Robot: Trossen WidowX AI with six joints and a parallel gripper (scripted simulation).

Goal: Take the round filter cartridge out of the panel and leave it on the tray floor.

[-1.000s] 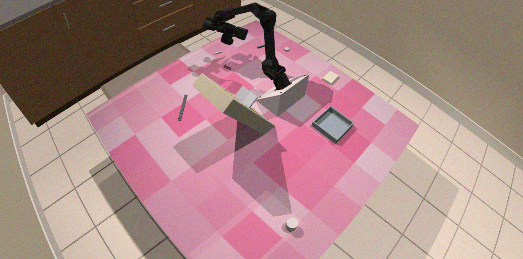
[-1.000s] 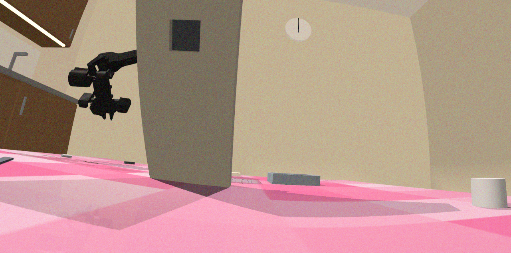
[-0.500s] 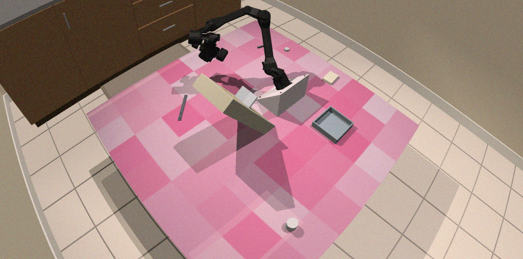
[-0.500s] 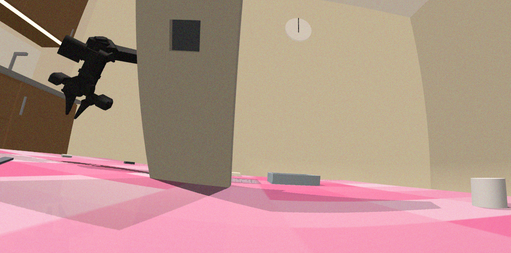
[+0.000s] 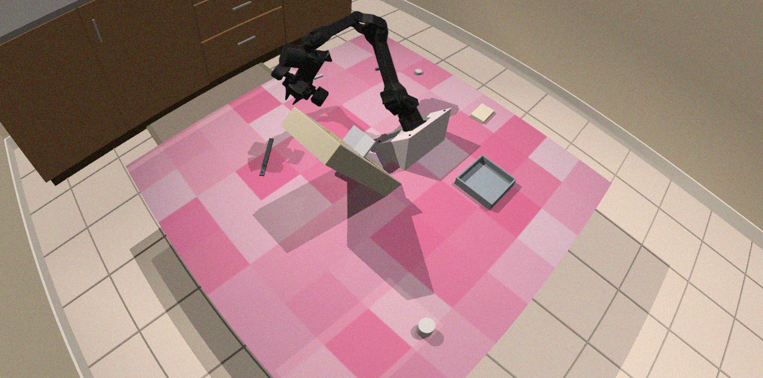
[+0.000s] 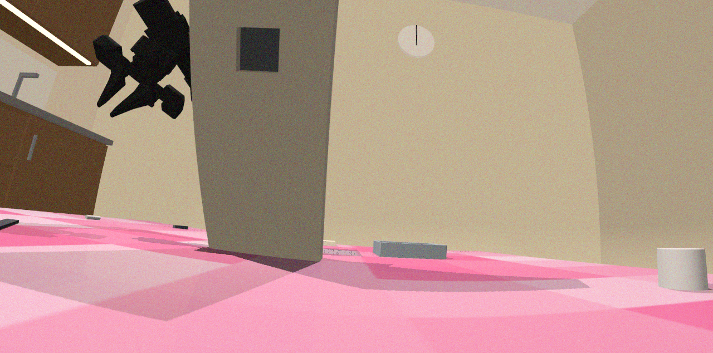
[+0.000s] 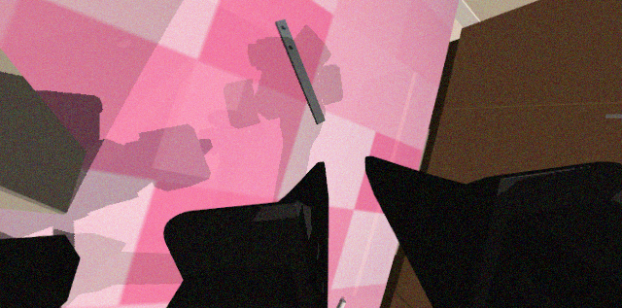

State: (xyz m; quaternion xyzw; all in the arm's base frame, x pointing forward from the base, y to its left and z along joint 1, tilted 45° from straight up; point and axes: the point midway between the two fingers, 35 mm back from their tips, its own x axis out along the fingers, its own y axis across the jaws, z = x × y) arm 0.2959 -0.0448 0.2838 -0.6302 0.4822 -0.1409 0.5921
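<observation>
The white round filter cartridge is 29 cm to the left of my gripper tip, 8 cm above it and 2 cm ahead of it. From my gripper tip the other things lie so: grey tray (51 cm to the left, 43 cm behind, 18 cm below); beige pad (67 cm behind, 26 cm to the left, 19 cm below).
</observation>
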